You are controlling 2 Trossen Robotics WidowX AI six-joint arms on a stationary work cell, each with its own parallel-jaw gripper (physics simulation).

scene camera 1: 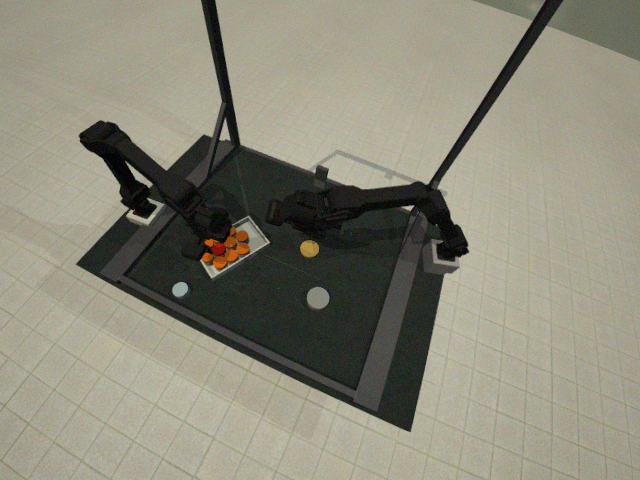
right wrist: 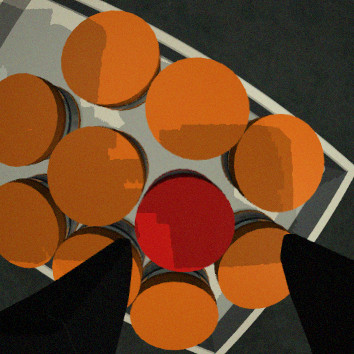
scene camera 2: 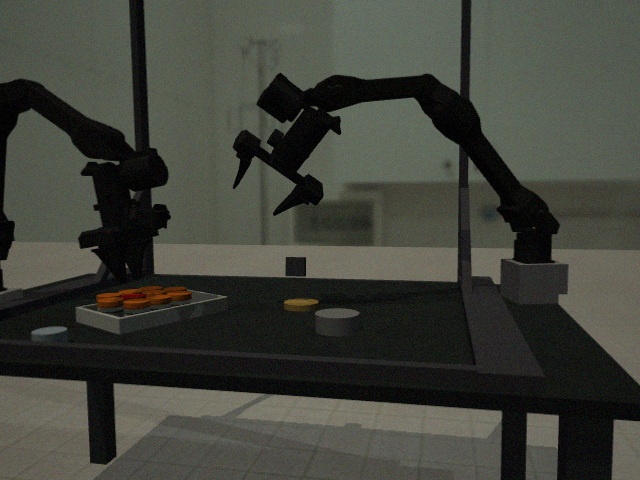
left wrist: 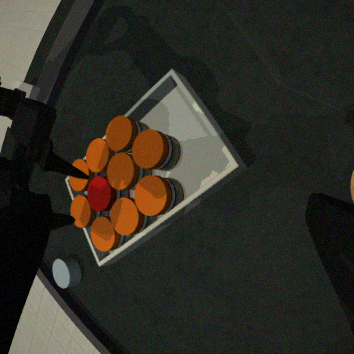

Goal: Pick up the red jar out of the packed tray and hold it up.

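Pixels of known places: left gripper, fingertip midpoint: [scene camera 1: 283, 221] [scene camera 2: 253, 201] [left wrist: 181, 207]; right gripper, fingertip midpoint: [scene camera 1: 216, 246] [right wrist: 208, 249] [scene camera 2: 130, 281] [left wrist: 79, 197]; left arm's base, origin of the base link: [scene camera 1: 445, 252] [scene camera 2: 533, 261]; right arm's base, origin of the base link: [scene camera 1: 145, 210] [left wrist: 15, 104].
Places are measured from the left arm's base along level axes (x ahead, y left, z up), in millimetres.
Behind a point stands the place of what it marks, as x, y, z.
Note:
The red jar [scene camera 1: 218, 249] @(801, 117, -35) [scene camera 2: 133, 296] @(798, 120, -35) [left wrist: 100, 193] @(796, 114, -35) [right wrist: 185, 220] @(798, 116, -35) stands among several orange-lidded jars [scene camera 1: 242, 236] @(734, 51, -35) [scene camera 2: 136, 303] @(776, 183, -35) [left wrist: 152, 195] @(716, 97, -35) [right wrist: 197, 107] @(752, 130, -35) in the white tray [scene camera 1: 255, 235] @(701, 15, -77) [scene camera 2: 98, 317] @(845, 172, -60) [left wrist: 192, 135] @(708, 22, -77) [right wrist: 30, 42] @(682, 42, -77). My right gripper [scene camera 2: 129, 279] @(801, 122, -7) [left wrist: 79, 197] @(801, 122, -7) [right wrist: 208, 249] @(801, 122, -7) is partly open and empty, pointing down just above the lids. In the right wrist view its fingertips overlap orange lids on either side, slightly below the red lid's middle. My left gripper [scene camera 2: 255, 200] @(580, 71, 134) is wide open and empty, high above the table. The jar bodies are mostly hidden under their lids.
A pale blue disc [scene camera 1: 180, 289] @(884, 271, -57) [scene camera 2: 49, 333] @(879, 289, -57) [left wrist: 62, 273] @(880, 268, -57) lies near the tray's lower left. A yellow disc [scene camera 1: 309, 248] @(492, 37, -69) [scene camera 2: 300, 304] @(494, 62, -69) and a grey cylinder [scene camera 1: 317, 298] @(438, 226, -51) [scene camera 2: 337, 322] @(439, 260, -58) stand to the right of the tray. Upright frame posts rise at the table's back.

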